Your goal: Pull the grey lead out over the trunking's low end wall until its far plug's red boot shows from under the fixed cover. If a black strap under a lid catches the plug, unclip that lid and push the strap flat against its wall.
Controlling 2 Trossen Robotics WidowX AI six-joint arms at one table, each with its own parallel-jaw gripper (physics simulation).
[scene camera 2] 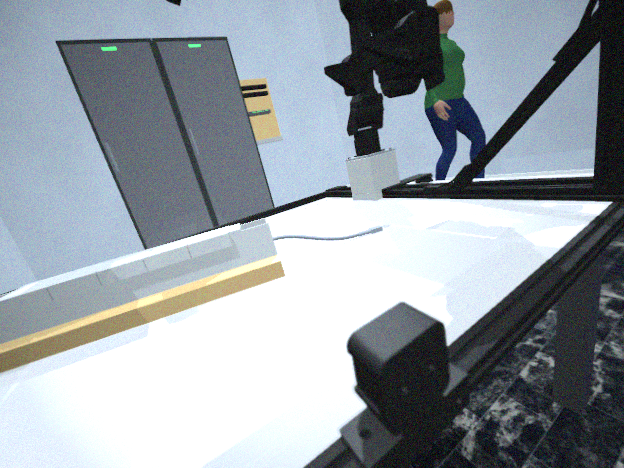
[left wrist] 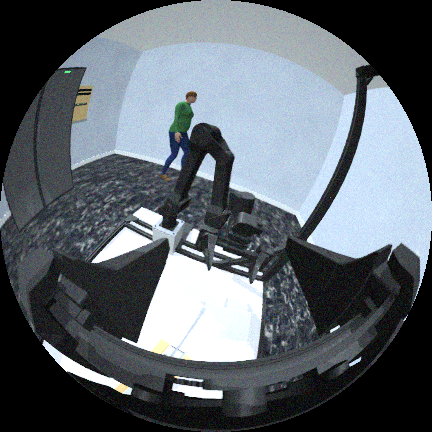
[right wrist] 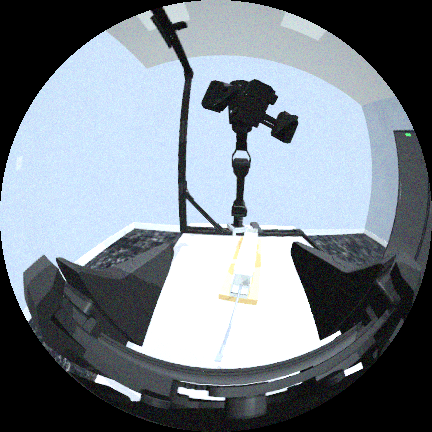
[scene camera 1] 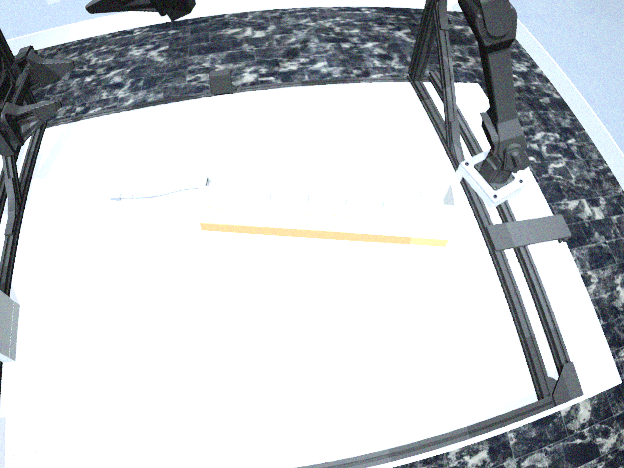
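Seen in the pictures: left gripper, between the fingertips: (left wrist: 229, 244) (right wrist: 270, 101); right gripper, between the fingertips: (scene camera 2: 341, 58) (left wrist: 230, 276) (right wrist: 234, 248) (scene camera 1: 67, 82); left arm's base, origin of its link: (right wrist: 237, 225) (scene camera 1: 494, 173); right arm's base, origin of its link: (scene camera 2: 369, 154) (left wrist: 168, 223).
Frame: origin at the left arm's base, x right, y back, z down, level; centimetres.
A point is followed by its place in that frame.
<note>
The grey lead (scene camera 1: 173, 191) {z 1.1, x 23.5, y -52.2 cm} (scene camera 2: 327, 238) {z 2.5, x 25.6, y -54.6 cm} (left wrist: 191, 325) {z 2.8, x 25.9, y -56.0 cm} (right wrist: 229, 327) {z 2.7, x 25.8, y -55.6 cm} lies on the table, running out from the open end of the pale trunking (scene camera 2: 257, 241) {z -1.1, x 21.5, y -44.2 cm} (right wrist: 245, 260). Its free end lies toward the right arm's side. The trunking is washed out in scene camera 1; faint lid joints show. No red boot or black strap can be made out. My right gripper (scene camera 1: 67, 84) {z -23.3, x 30.1, y -61.9 cm} (left wrist: 230, 276) {z -23.3, x 30.1, y -61.9 cm} (right wrist: 234, 248) {z -23.3, x 30.1, y -61.9 cm} is open and empty, raised beyond the lead's free end at the picture's left in scene camera 1. My left gripper is open and empty, high above the table.
A wooden base strip (scene camera 1: 307, 234) {z 3.1, x 6.6, y -36.1 cm} (scene camera 2: 216, 288) {z 2.6, x 20.3, y -36.8 cm} (right wrist: 230, 299) {z 3.4, x 22.2, y -46.5 cm} runs along under the trunking. Dark frame rails (scene camera 1: 519, 322) {z 2.4, x -24.2, y -14.9 cm} edge the white table (scene camera 1: 252, 327) {z 4.1, x -2.5, y -50.6 cm}. A black box-shaped device (scene camera 2: 398, 352) {z -1.1, x 47.2, y -32.7 cm} stands at the table edge. A person (scene camera 2: 456, 95) (left wrist: 182, 120) is in the room behind.
</note>
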